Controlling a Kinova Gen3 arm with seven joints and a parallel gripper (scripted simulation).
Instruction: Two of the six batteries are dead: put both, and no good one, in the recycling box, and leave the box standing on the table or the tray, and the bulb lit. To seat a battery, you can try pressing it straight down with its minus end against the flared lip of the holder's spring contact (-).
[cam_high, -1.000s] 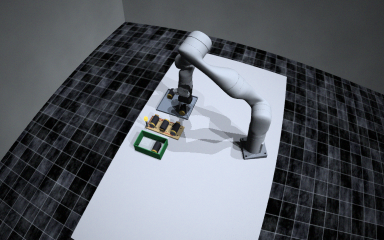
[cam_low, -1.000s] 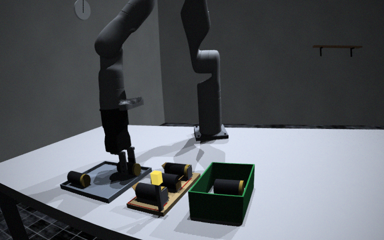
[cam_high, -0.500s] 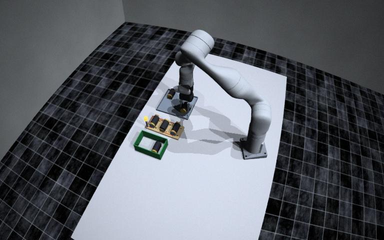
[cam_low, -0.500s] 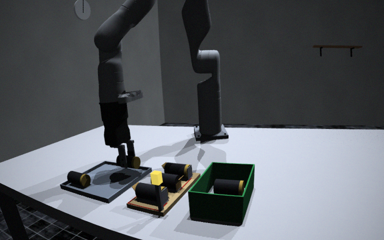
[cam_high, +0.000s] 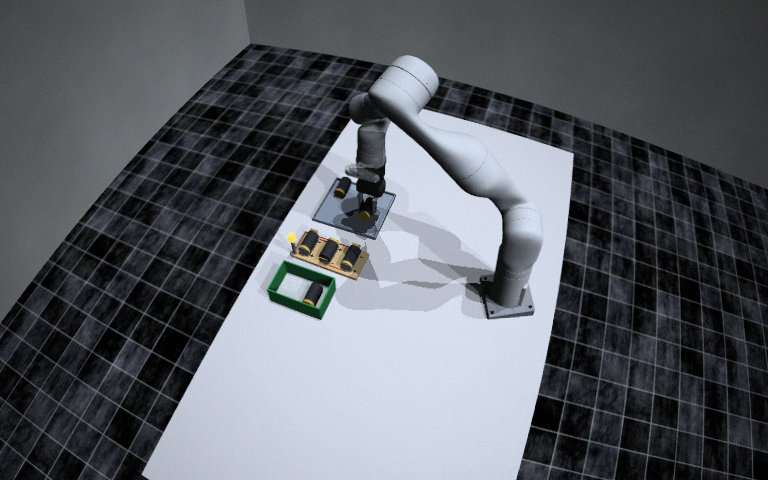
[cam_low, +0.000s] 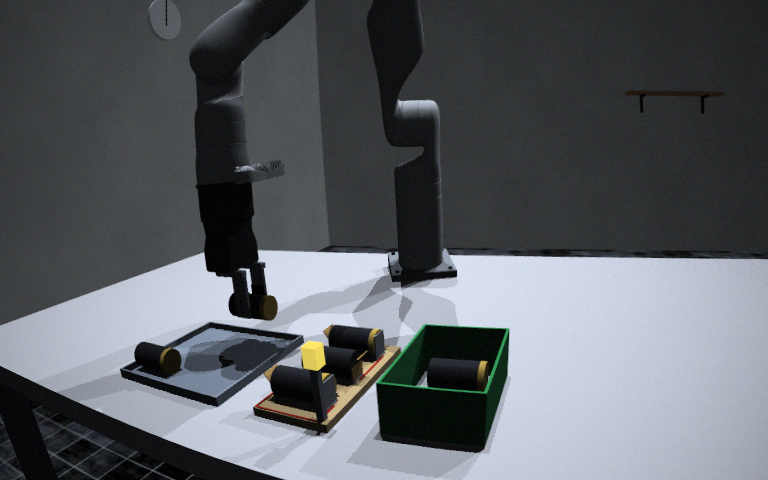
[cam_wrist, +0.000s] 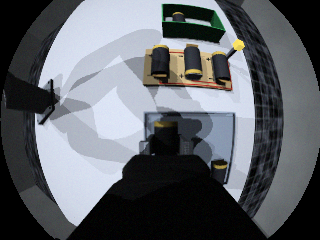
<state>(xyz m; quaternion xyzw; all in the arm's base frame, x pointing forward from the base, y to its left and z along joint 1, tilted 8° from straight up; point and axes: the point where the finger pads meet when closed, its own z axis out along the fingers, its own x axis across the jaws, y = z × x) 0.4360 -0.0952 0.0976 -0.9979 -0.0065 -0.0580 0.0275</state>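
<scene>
The green recycling box lies 290 mm to the left of my hand, 60 mm below it and 60 mm ahead of it. Round my hand: grey tray (70 mm below, 60 mm ahead, 40 mm to the right).
</scene>
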